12 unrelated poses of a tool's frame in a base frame.
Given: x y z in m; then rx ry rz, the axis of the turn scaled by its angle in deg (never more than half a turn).
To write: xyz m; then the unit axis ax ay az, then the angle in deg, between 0 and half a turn. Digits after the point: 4 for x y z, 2 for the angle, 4 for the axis.
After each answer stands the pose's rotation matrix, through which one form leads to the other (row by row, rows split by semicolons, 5 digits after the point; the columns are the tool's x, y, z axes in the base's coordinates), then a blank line. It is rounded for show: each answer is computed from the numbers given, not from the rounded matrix.
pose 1, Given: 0.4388 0.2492 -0.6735 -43.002 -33.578 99.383
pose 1, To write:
0.4388 0.2492 -0.6735 -0.3793 -0.2962 0.8766 113.37
-0.19579 -0.64776 -0.73626; 0.96156 -0.27421 -0.01445; -0.19253 -0.71079 0.67654

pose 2, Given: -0.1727 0.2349 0.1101 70.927 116.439 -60.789
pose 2, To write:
-0.1727 0.2349 0.1101 0.4751 0.7800 -0.4072 149.28
-0.43984 0.89724 0.03867; 0.48117 0.27180 -0.83343; -0.75830 -0.34796 -0.55128

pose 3, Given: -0.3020 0.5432 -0.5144 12.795 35.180 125.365
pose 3, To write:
-0.3020 0.5432 -0.5144 0.0978 0.2689 0.9582 130.83
-0.63806 -0.68148 0.35842; 0.76846 -0.53430 0.35213; -0.04846 0.50011 0.86461

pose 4, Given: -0.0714 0.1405 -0.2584 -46.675 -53.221 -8.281
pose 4, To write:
-0.0714 0.1405 -0.2584 -0.6549 -0.7467 -0.1162 71.27
0.61226 0.44205 -0.65554; 0.22197 0.69966 0.67912; 0.75886 -0.56131 0.33025

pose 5, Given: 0.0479 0.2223 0.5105 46.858 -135.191 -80.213
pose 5, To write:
0.0479 0.2223 0.5105 0.2857 -0.8242 -0.4890 164.03
-0.80135 -0.32726 -0.50073; -0.59632 0.37091 0.71192; -0.04726 0.86910 -0.49238

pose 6, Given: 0.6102 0.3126 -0.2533 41.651 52.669 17.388
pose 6, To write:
0.6102 0.3126 -0.2533 0.6005 0.7593 0.2507 69.36
0.58594 0.06066 0.80808; 0.52985 0.72582 -0.43869; -0.61313 0.68521 0.39315

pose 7, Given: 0.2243 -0.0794 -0.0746 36.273 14.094 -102.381
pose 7, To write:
0.2243 -0.0794 -0.0746 0.3312 0.1287 -0.9348 109.53
-0.18792 0.93785 -0.29177; -0.82413 -0.31216 -0.47262; -0.53432 0.15164 0.83157

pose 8, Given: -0.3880 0.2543 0.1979 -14.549 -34.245 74.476
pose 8, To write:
-0.3880 0.2543 0.1979 -0.1748 -0.4113 0.8946 83.25
0.14444 -0.82494 -0.54645; 0.95182 0.26680 -0.15119; 0.27052 -0.49829 0.82373

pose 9, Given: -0.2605 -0.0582 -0.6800 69.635 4.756 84.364
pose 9, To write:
-0.2605 -0.0582 -0.6800 0.6360 0.0434 0.7705 109.49
0.20572 -0.68948 0.69448; 0.76316 -0.33119 -0.55488; 0.61258 0.64415 0.45805

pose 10, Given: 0.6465 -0.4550 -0.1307 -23.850 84.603 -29.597
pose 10, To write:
0.6465 -0.4550 -0.1307 -0.2571 0.9122 -0.3191 92.75
0.02133 0.07293 0.99711; -0.56455 0.82399 -0.04819; -0.82512 -0.56189 0.05874

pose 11, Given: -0.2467 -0.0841 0.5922 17.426 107.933 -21.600
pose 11, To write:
-0.2467 -0.0841 0.5922 0.1564 0.9685 -0.1938 111.44
-0.33220 0.38721 0.86007; 0.02640 0.91531 -0.40188; -0.94284 -0.11080 -0.31429

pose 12, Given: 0.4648 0.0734 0.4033 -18.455 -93.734 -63.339
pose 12, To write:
0.4648 0.0734 0.4033 -0.1610 -0.8178 -0.5526 114.62
-0.37993 0.68886 -0.61736; -0.31582 0.53070 0.78652; 0.86944 0.49379 0.01592

